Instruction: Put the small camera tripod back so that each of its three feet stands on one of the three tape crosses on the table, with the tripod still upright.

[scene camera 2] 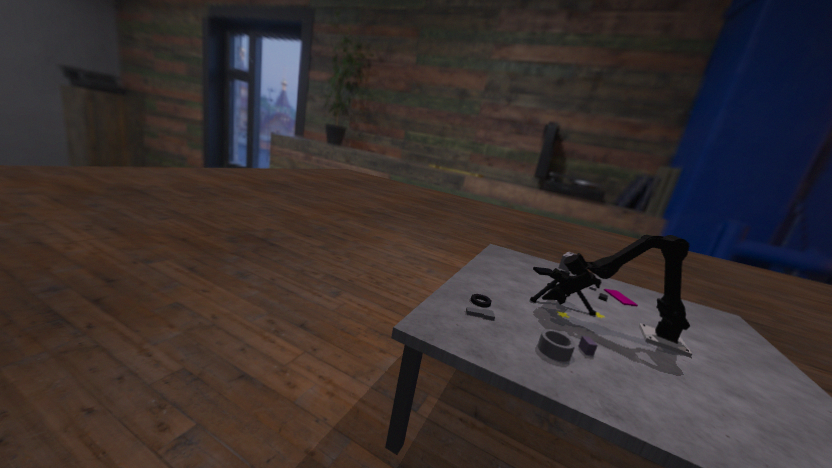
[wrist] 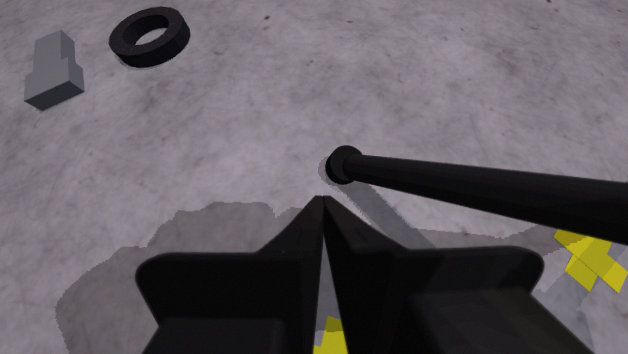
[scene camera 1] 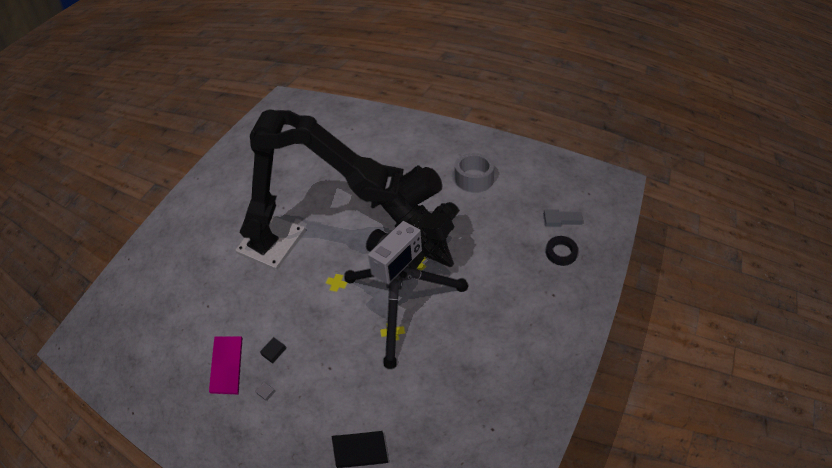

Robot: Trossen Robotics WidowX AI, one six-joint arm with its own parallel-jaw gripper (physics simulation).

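Seen in the pictures: gripper, fingertip midpoint: [scene camera 2: 542, 298] [wrist: 322, 203] [scene camera 1: 451, 265]; arm's base, link origin: [scene camera 2: 666, 336] [scene camera 1: 262, 241].
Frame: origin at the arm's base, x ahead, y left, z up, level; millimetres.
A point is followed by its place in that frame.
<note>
The small tripod [scene camera 1: 392, 314] {x 428, y -41, z 70 mm} [scene camera 2: 585, 302] {x 292, y 40, z 31 mm} stands upright with a silver camera [scene camera 1: 386, 256] {x 412, y -15, z 204 mm} on top. Its left foot [scene camera 1: 350, 277] {x 265, y 25, z 10 mm} is just right of the left yellow cross [scene camera 1: 334, 282] {x 229, y 7, z -12 mm}. Its front foot [scene camera 1: 389, 363] {x 462, y -112, z 6 mm} is in front of the front cross [scene camera 1: 399, 332] {x 428, y -28, z -12 mm} [wrist: 590, 260] {x 410, y -31, z -12 mm}, with the leg above that cross. Its right foot [scene camera 1: 461, 285] {x 480, y 131, z 6 mm} [wrist: 343, 166] {x 471, y 141, z 6 mm} is off to the right of the back cross [scene camera 1: 421, 264] {x 366, y 151, z -12 mm} [wrist: 332, 337] {x 368, y 149, z -12 mm}. My gripper [scene camera 1: 450, 263] {x 441, y 156, z 23 mm} [wrist: 322, 203] {x 441, y 156, z 23 mm} is shut and empty, its tips close to the right foot; contact is unclear.
A grey ring [scene camera 1: 474, 183] {x 352, y 416, z 17 mm} [scene camera 2: 553, 351] {x 327, y 510, z 13 mm}, a stepped grey block [scene camera 1: 561, 218] {x 591, y 434, z 2 mm} [wrist: 52, 75] {x 570, y 424, z 2 mm} and a black ring [scene camera 1: 550, 251] {x 610, y 322, z 1 mm} [wrist: 150, 58] {x 595, y 331, z -5 mm} lie right. A magenta slab [scene camera 1: 225, 365] {x 164, y -326, z -5 mm}, dark block [scene camera 1: 272, 349] {x 234, y -225, z 2 mm}, small grey block [scene camera 1: 265, 391] {x 287, y -317, z -1 mm} and black slab [scene camera 1: 359, 448] {x 525, y -309, z 2 mm} lie left and front. A purple block [scene camera 2: 587, 345] {x 245, y 388, z 18 mm} is behind.
</note>
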